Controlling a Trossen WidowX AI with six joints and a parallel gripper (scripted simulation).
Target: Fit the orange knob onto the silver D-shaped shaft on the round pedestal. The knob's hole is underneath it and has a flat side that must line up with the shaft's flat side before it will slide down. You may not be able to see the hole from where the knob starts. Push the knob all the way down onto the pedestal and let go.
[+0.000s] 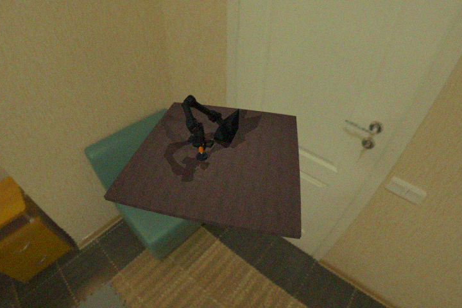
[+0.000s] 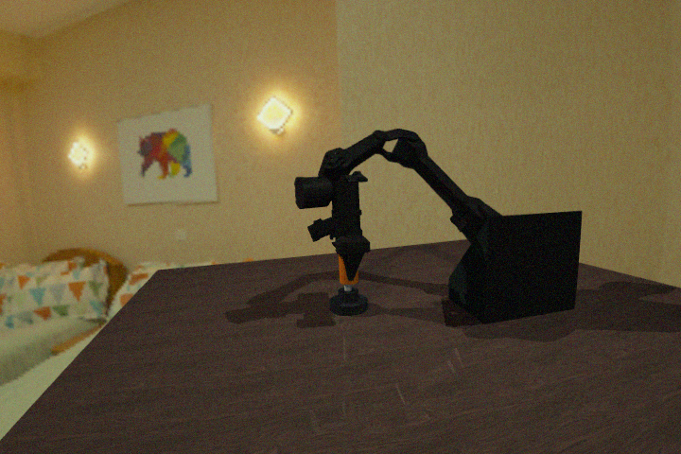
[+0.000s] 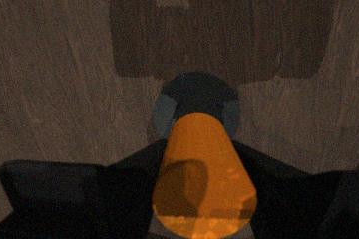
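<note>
My gripper tip is 30 mm below the orange knob. From my gripper tip the other things lie so: round pedestal (40 mm below).
</note>
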